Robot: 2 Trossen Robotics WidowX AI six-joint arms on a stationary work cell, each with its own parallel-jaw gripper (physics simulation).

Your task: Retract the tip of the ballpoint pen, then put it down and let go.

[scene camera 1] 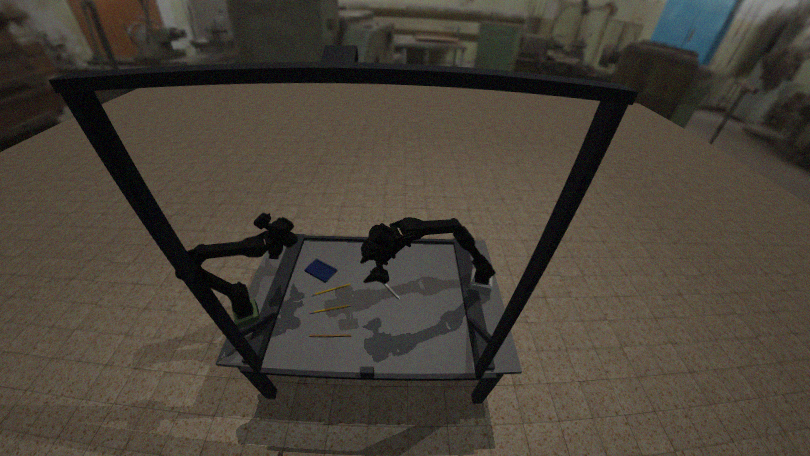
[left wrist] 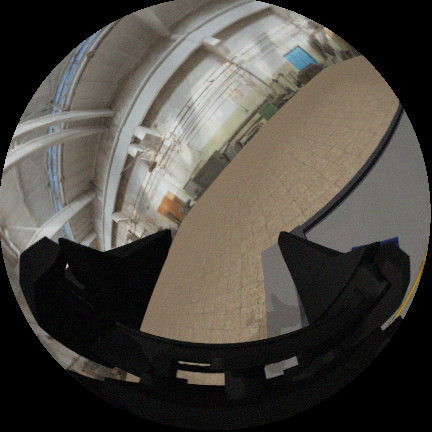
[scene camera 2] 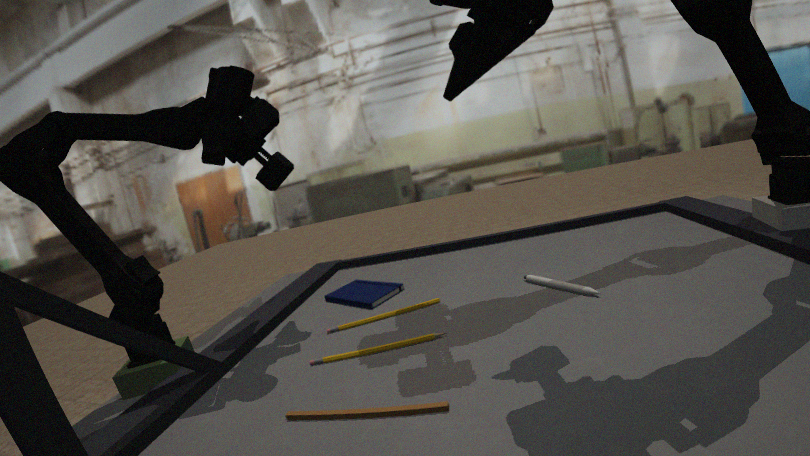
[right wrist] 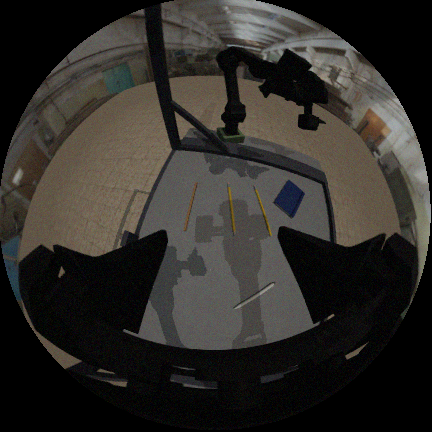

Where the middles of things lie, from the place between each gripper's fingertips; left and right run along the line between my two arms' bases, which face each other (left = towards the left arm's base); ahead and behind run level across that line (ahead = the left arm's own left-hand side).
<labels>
Right now my right hand is 290 mm above the orange pencil (scene camera 2: 436, 407), 160 mm to the right of it and 80 mm past it.
I see the orange pencil 40 cm behind my left hand, 18 cm to the right of it and 32 cm below it.
</labels>
